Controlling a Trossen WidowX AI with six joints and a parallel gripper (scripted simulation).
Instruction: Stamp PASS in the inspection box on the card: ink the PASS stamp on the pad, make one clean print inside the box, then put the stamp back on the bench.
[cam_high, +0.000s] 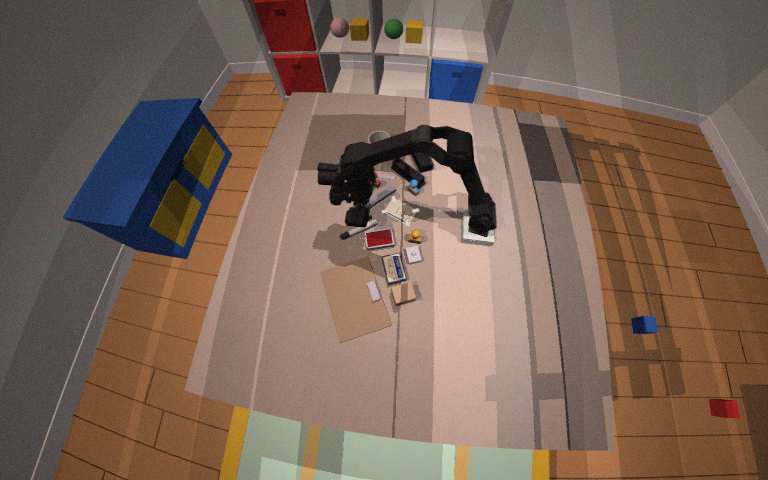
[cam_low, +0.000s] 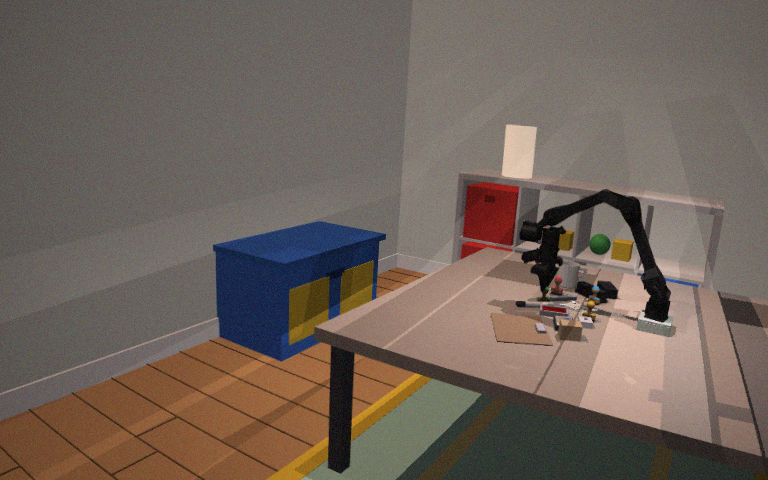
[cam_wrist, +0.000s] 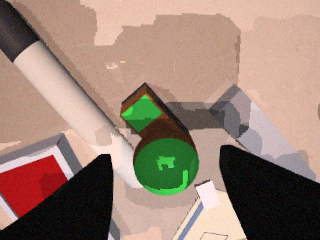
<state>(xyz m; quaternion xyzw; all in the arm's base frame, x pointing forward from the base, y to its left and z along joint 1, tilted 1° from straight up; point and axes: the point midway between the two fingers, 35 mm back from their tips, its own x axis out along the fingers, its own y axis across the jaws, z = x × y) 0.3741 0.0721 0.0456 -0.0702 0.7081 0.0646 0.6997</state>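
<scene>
My gripper tip is 30 mm above the green-knobbed stamp. The rest, counted from my gripper tip: grey bar 90 mm to the right, 50 mm below, 20 mm behind; then red ink pad 70 mm behind, 60 mm to the left, 50 mm below; then white marker 60 mm to the left, 40 mm below, 20 mm ahead.
</scene>
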